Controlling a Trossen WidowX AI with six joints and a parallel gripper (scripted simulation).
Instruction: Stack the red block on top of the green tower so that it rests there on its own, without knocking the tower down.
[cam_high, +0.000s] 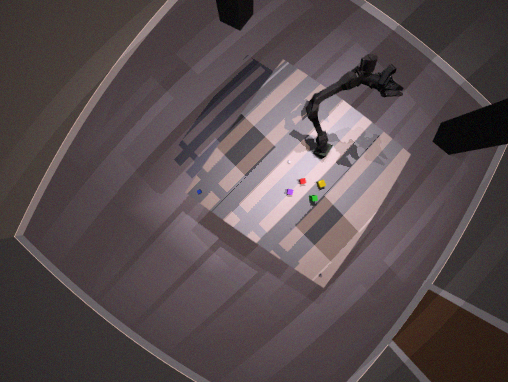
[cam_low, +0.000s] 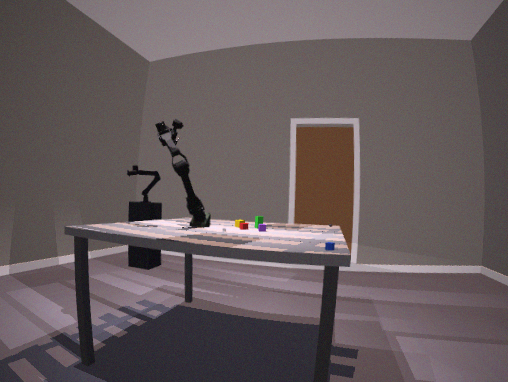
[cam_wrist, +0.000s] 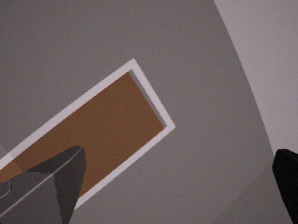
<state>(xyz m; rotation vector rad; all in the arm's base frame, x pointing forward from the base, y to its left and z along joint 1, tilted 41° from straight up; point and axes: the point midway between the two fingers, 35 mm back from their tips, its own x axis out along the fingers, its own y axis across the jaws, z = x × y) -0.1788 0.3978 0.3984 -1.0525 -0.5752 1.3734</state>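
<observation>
Now: gripper tip 600 mm above the red block, 480 mm short of it and 70 mm to the left of it. Round my gripper tip: purple block 600 mm below, 590 mm ahead, 110 mm to the right; then yellow block 600 mm below, 420 mm ahead, 60 mm to the left; then blue block 940 mm ahead, 670 mm to the right, 610 mm below.
</observation>
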